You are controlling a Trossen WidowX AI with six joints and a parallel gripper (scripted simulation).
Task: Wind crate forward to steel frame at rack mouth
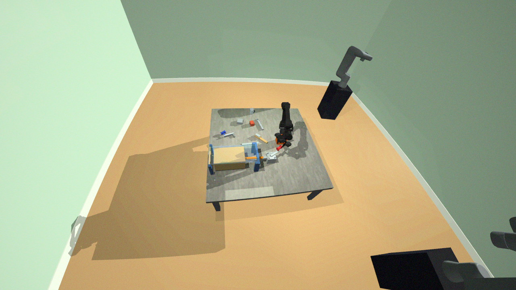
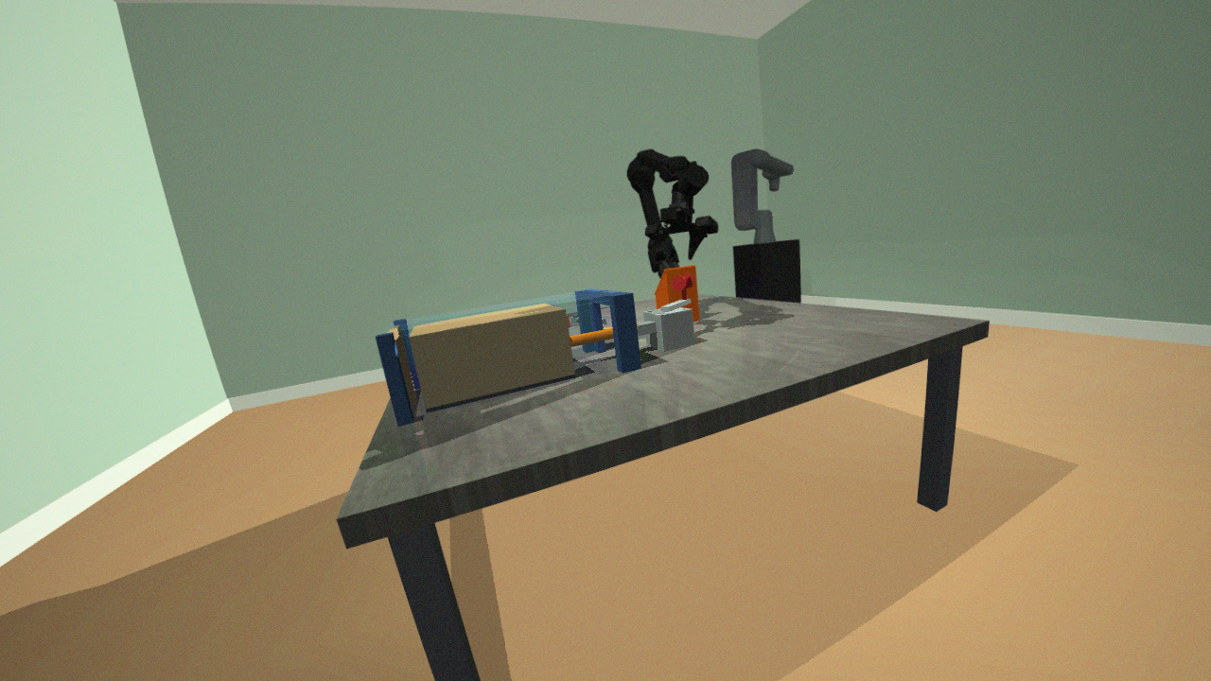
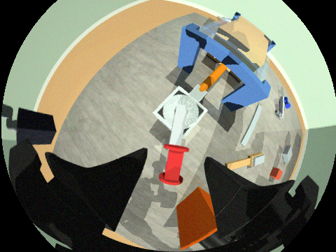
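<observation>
My gripper tip is 2 cm past the red knob, 2 cm to the left of it and 7 cm above it. Also, from my gripper tip: tan-handled tool: 16 cm ahead, 26 cm to the right, 19 cm below; grey winch: 5 cm ahead, 3 cm to the left, 18 cm below; grey bar: 28 cm ahead, 17 cm to the right, 21 cm below.
</observation>
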